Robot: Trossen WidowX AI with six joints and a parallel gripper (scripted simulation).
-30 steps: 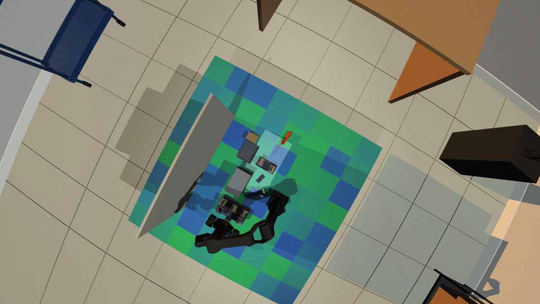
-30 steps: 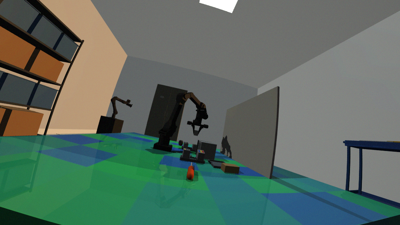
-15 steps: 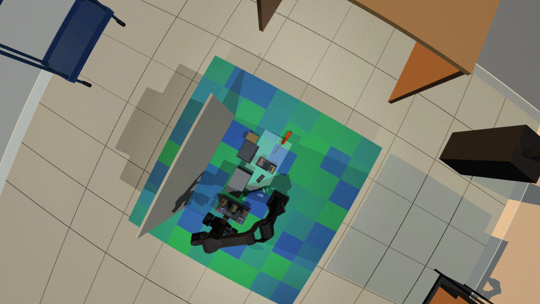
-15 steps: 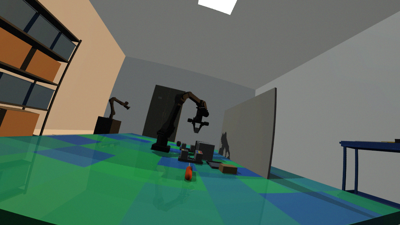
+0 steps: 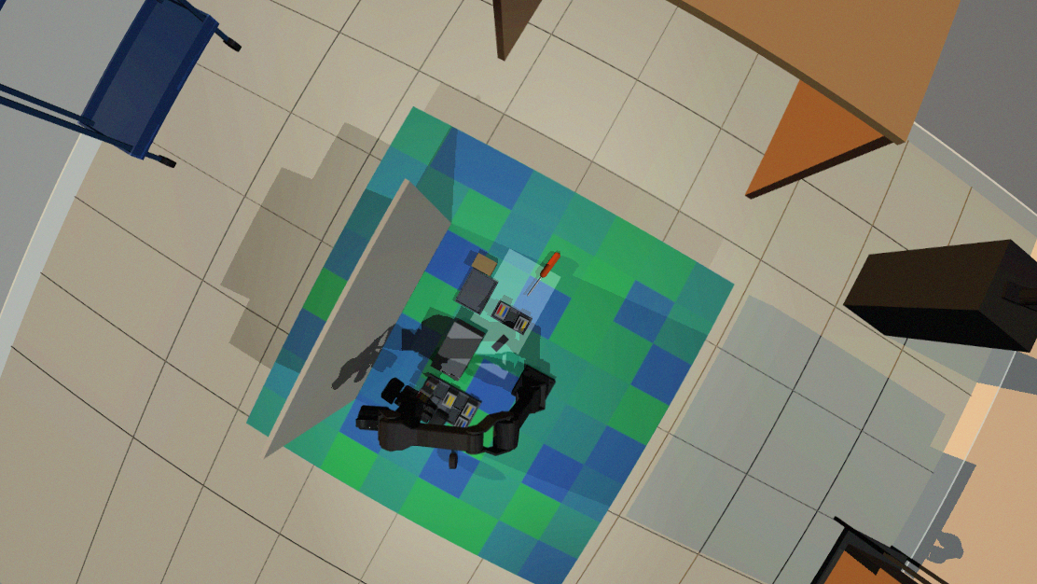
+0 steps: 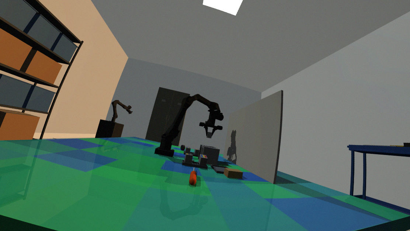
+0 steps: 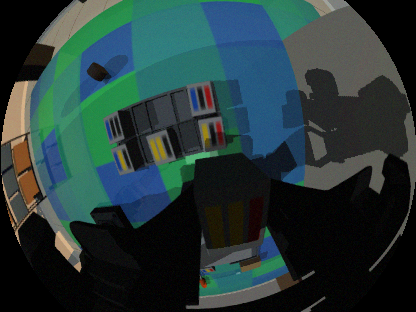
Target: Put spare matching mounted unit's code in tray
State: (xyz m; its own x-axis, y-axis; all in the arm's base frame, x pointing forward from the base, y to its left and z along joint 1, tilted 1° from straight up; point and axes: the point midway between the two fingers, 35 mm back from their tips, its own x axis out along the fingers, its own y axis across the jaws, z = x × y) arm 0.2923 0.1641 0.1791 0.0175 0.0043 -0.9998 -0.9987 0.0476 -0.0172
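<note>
The dark flat tray is 50 mm ahead of my gripper tip, 340 mm to the right of it and 170 mm below it. Also, from my gripper tip: grey spare (10 mm to the right, 20 mm above); then grey box (10 mm behind, 140 mm to the right, 120 mm below); then tall grey panel (230 mm ahead, 140 mm to the right, 50 mm above).
</note>
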